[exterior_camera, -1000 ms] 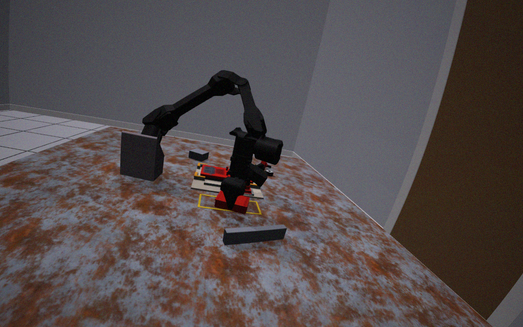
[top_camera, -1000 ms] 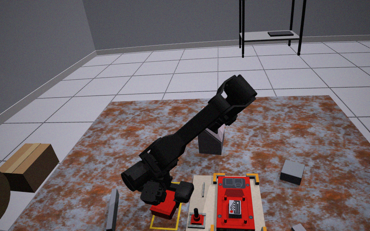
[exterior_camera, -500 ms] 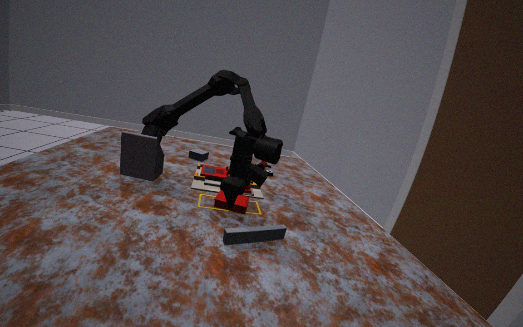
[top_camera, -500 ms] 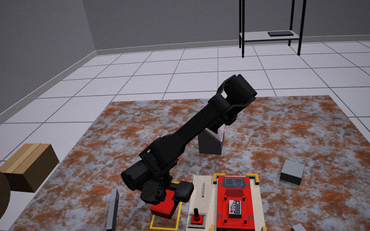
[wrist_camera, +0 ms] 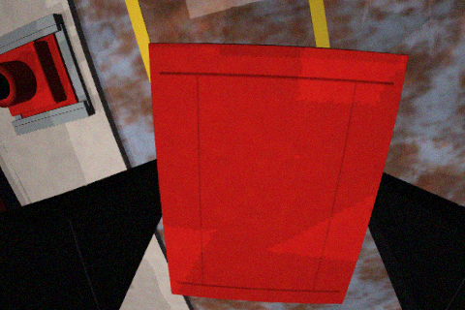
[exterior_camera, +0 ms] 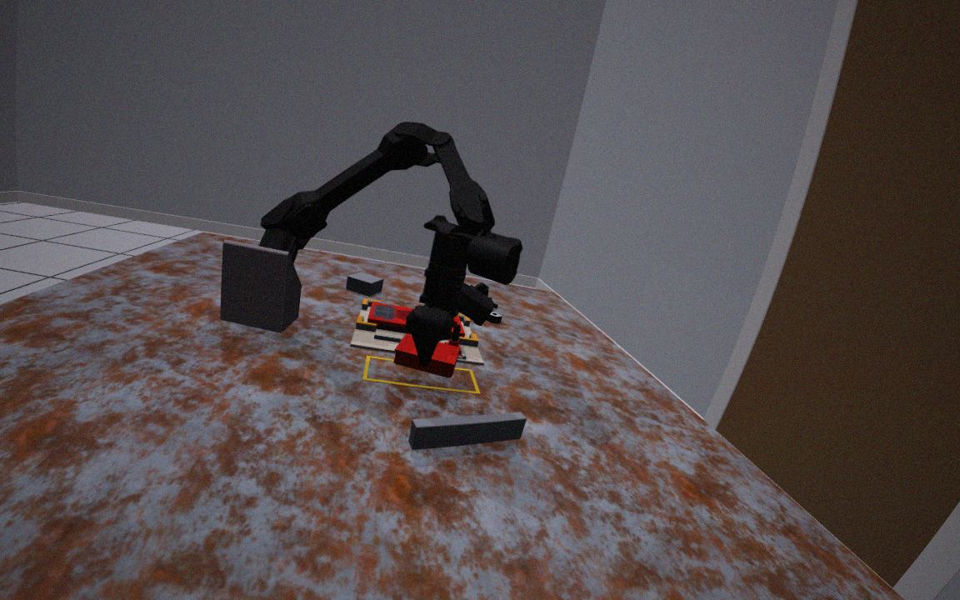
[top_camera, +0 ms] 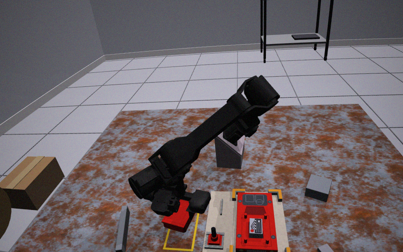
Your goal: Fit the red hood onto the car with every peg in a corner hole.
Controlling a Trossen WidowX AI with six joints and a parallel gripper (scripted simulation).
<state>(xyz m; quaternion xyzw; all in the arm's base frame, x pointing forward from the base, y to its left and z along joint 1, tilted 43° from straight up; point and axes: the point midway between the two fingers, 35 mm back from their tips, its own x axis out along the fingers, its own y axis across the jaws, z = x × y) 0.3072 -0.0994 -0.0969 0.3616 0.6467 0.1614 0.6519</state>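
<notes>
Now: gripper tip 3 cm short of the engine block, 22 cm to the right of it and 1 cm above it. Also, from my gripper tip: jig: 20 cm to the left, 3 cm below; red hood: 1 cm above.
</notes>
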